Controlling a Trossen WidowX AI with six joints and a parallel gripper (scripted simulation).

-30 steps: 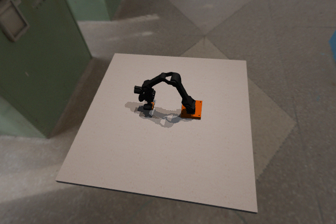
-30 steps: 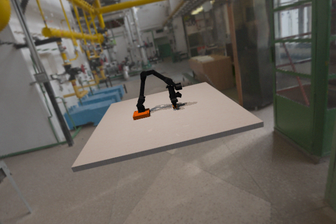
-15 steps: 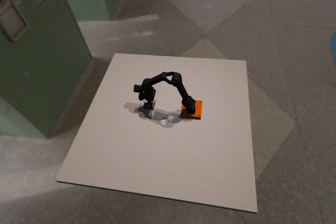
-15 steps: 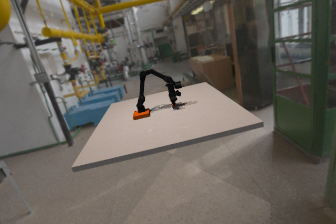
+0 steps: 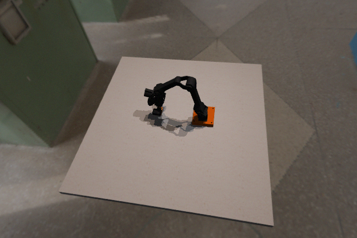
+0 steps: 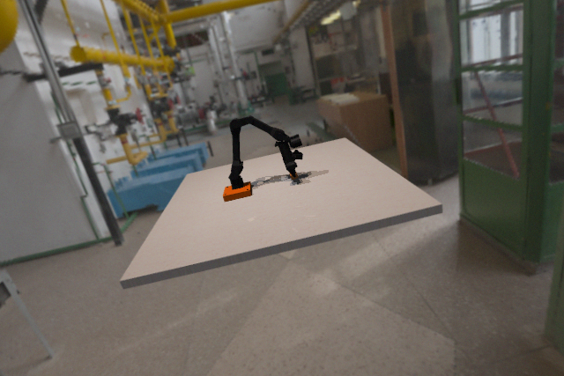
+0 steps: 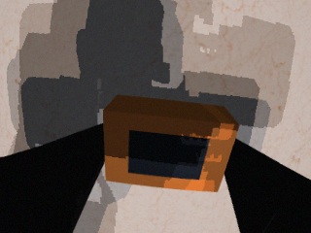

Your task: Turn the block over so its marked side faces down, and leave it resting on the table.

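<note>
The orange block lies 1 cm above my gripper tip.
</note>
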